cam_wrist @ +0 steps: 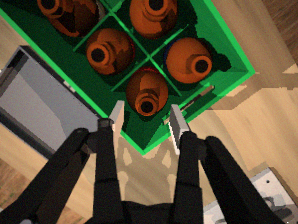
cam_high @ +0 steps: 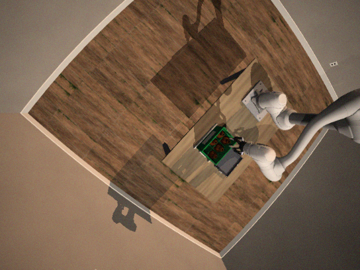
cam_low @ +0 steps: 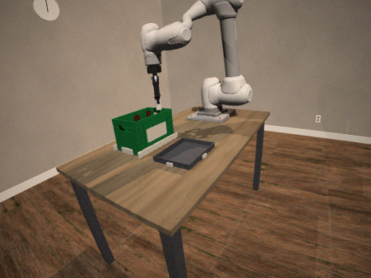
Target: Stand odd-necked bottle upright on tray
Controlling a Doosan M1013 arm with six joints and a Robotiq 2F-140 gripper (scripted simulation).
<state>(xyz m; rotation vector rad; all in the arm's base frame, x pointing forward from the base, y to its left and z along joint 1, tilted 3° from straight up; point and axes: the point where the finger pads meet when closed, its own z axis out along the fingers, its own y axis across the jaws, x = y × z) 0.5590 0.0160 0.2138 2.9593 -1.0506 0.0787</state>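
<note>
The green crate is 90 mm ahead of my hand, 30 mm to the right of it and 130 mm below it. From my hand the other things lie so: dark grey tray 80 mm ahead, 240 mm to the left, 200 mm below.
</note>
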